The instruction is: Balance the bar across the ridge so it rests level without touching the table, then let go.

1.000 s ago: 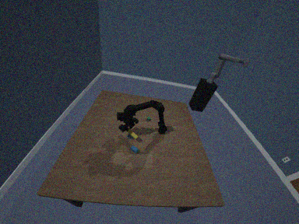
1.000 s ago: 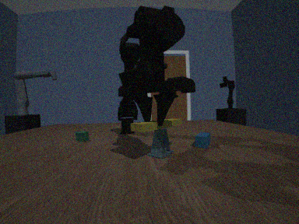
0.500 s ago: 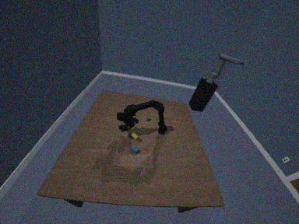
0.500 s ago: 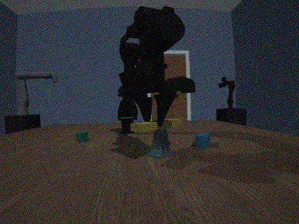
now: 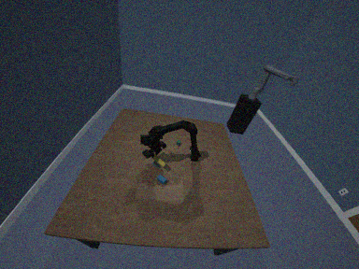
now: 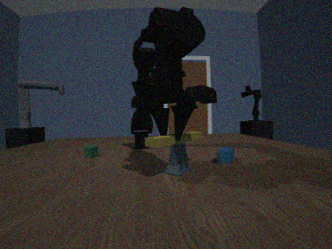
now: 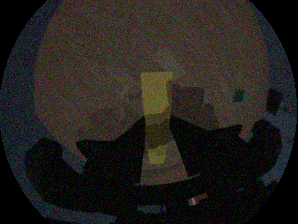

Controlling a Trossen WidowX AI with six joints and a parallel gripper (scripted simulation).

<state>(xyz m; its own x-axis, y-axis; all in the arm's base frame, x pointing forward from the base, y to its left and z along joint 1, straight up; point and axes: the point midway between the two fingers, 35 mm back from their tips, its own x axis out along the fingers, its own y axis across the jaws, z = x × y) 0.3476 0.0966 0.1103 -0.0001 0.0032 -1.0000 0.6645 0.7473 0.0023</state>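
The yellow bar is 20 mm to the left of my gripper tip and 20 mm behind it. From my gripper tip the other things lie so: blue cube 160 mm to the left, 80 mm behind, 60 mm below; then dark green block 260 mm to the right, 200 mm behind, 60 mm below.
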